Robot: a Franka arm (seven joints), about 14 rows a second.
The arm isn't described. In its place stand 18 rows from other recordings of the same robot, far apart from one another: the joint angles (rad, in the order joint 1, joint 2, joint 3, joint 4, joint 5, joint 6, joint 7), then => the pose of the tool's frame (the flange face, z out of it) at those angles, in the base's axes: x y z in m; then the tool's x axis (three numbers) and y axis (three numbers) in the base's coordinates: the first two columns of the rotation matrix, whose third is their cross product.
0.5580, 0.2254, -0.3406, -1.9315, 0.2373, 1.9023, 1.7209 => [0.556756, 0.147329, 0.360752, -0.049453, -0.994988, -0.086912, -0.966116, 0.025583, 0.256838]
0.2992, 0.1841, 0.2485, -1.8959, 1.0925, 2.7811, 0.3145 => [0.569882, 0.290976, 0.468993, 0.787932, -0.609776, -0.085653, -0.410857, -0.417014, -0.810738]
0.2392, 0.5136, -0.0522, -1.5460, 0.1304, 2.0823, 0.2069 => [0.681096, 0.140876, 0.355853, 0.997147, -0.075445, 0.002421, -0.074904, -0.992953, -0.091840]
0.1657, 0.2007, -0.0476, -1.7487, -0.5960, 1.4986, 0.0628 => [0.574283, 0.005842, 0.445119, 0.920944, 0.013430, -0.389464, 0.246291, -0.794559, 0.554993]
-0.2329, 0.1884, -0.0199, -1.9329, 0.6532, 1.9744, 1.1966 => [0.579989, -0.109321, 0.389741, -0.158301, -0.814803, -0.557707, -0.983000, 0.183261, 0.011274]
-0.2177, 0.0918, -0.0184, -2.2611, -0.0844, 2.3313, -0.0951 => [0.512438, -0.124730, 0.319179, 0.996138, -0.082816, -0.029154, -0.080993, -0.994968, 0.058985]
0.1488, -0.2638, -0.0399, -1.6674, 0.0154, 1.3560, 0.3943 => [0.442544, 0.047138, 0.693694, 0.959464, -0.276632, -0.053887, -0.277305, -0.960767, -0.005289]
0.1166, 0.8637, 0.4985, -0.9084, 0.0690, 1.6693, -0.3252 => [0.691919, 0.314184, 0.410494, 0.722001, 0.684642, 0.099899, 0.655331, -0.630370, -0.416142]
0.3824, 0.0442, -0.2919, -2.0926, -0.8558, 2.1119, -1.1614 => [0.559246, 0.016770, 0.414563, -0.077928, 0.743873, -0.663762, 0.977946, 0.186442, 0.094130]
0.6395, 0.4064, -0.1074, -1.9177, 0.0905, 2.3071, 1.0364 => [0.534782, 0.320695, 0.281006, 0.848420, -0.528595, -0.027773, -0.528794, -0.848750, 0.000211]
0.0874, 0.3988, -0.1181, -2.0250, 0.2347, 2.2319, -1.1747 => [0.580212, -0.009789, 0.237131, 0.553328, 0.832558, 0.025990, 0.815643, -0.535229, -0.219672]
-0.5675, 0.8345, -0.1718, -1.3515, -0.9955, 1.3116, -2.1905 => [0.437697, -0.506015, 0.259556, -0.282097, 0.927806, -0.244124, 0.247678, -0.175403, -0.952832]
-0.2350, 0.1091, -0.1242, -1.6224, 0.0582, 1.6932, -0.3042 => [0.557669, -0.199901, 0.548398, 0.997815, -0.062051, -0.022672, -0.063183, -0.996584, -0.053187]
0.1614, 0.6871, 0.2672, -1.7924, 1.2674, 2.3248, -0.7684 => [0.588940, 0.275124, 0.177720, 0.994327, 0.090190, 0.056381, 0.096268, -0.537715, -0.837613]
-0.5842, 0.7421, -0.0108, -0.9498, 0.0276, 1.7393, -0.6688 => [0.631199, -0.420615, 0.442982, 0.996095, 0.073012, 0.049634, 0.072421, -0.997281, 0.013610]
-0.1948, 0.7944, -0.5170, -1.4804, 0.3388, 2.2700, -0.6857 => [0.598026, -0.410466, 0.256119, 0.996246, -0.080361, 0.032182, -0.083942, -0.987644, 0.132338]
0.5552, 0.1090, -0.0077, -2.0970, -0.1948, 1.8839, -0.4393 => [0.455664, 0.260915, 0.348512, 0.443460, 0.821951, -0.357407, 0.880998, -0.473092, 0.005115]
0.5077, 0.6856, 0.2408, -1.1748, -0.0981, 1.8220, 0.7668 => [0.578159, 0.459993, 0.393491, 0.997556, -0.043180, -0.054934, -0.044678, -0.998654, -0.026349]
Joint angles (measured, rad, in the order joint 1, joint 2, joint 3, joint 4, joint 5, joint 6, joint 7), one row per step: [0.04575, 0.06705, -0.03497, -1.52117, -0.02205, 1.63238, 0.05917]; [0.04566, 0.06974, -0.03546, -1.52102, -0.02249, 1.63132, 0.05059]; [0.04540, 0.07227, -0.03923, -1.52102, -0.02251, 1.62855, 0.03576]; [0.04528, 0.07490, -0.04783, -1.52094, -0.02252, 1.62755, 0.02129]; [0.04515, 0.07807, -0.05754, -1.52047, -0.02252, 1.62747, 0.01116]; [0.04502, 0.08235, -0.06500, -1.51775, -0.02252, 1.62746, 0.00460]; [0.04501, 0.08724, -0.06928, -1.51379, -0.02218, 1.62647, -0.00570]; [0.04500, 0.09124, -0.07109, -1.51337, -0.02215, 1.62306, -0.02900]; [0.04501, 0.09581, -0.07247, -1.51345, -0.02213, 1.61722, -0.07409]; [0.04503, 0.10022, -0.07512, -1.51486, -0.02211, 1.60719, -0.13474]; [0.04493, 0.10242, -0.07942, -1.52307, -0.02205, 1.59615, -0.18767]
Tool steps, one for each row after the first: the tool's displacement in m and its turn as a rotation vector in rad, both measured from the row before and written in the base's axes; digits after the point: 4 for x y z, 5 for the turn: [0.0007, -0.0003, -0.0016, -0.00097, 0.00380, 0.00797]; [0.0004, -0.0022, -0.0017, -0.00099, 0.00565, 0.01072]; [0.0006, -0.0049, -0.0016, -0.00125, 0.00389, 0.00574]; [0.0008, -0.0055, -0.0016, -0.00119, 0.00301, 0.00031]; [0.0012, -0.0042, -0.0012, -0.00102, 0.00172, -0.00100]; [0.0013, -0.0023, -0.0010, -0.00058, 0.00219, 0.00600]; [0.0007, -0.0010, -0.0024, -0.00074, 0.00765, 0.02138]; [0.0006, -0.0007, -0.0032, -0.00073, 0.01179, 0.04353]; [0.0000, -0.0014, -0.0041, -0.00009, 0.01760, 0.05770]; [-0.0011, -0.0024, -0.0061, 0.00115, 0.02296, 0.04812]
